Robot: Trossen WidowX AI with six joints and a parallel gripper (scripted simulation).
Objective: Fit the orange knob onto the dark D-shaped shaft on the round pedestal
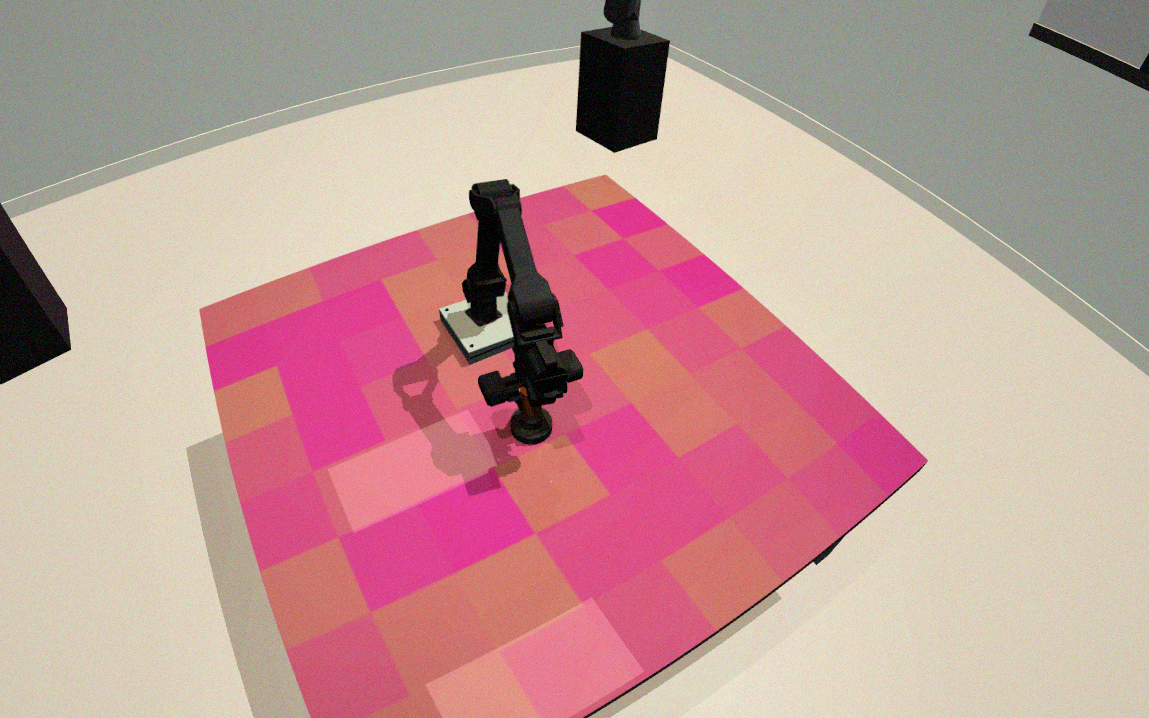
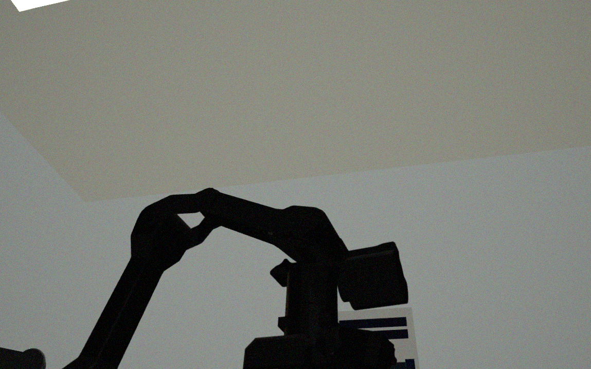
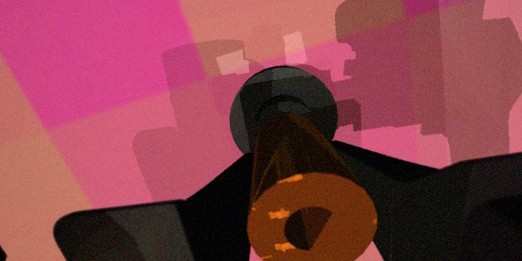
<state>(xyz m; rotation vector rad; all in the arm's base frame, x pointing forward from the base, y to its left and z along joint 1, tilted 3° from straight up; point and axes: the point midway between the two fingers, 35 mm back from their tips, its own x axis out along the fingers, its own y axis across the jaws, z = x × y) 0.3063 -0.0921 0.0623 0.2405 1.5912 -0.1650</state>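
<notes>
My gripper tip is 20 mm below the orange knob. From my gripper tip the other things lie so: round dark pedestal 40 mm below.
</notes>
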